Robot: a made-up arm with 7 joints.
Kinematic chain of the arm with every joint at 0, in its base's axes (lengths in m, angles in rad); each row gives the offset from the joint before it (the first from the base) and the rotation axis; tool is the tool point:
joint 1: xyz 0 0 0 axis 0 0.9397 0.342
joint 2: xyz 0 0 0 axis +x
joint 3: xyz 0 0 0 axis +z
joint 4: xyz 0.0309 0 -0.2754 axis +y
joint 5: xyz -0.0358 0 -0.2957 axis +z
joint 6: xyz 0 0 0 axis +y
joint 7: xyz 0 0 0 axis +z
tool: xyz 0 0 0
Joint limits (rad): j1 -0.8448..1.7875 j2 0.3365..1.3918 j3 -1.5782..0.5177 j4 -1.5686..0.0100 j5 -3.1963..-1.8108 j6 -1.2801..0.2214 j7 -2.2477..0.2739
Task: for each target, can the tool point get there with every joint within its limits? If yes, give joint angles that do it. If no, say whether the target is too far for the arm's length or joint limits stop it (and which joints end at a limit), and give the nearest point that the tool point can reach.
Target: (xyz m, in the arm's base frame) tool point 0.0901 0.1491 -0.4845
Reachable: yes | joints 0.1217 0.8161 -1.0173 -1.1557 -2.9007 -0.3273 -1.2151
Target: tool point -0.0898 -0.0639 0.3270
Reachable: no: joint limits stop it (at a limit: joint 1, joint 2, joint 3, joint 4) | nearest point -0.4284 0.0654 0.1268 | short by 0.414 m
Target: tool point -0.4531 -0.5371 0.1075
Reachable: no: too far | nearest point -0.4035 -0.3111 -0.0163 | short by 0.262 m
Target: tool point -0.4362 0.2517 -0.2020
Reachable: yes | joints 1.4808 0.5867 0.2277 -0.9073 -1.9422 -0.7570 -1.8760
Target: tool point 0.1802 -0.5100 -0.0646
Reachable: no: joint limits stop it (at a limit: joint 1, joint 2, joint 4) | nearest point 0.3124 -0.2493 -0.2100 | short by 0.326 m
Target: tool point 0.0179 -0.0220 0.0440
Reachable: no: joint limits stop it (at a limit: joint 1, joint 2, joint 4) | nearest point 0.2690 0.2329 0.2779 | short by 0.428 m
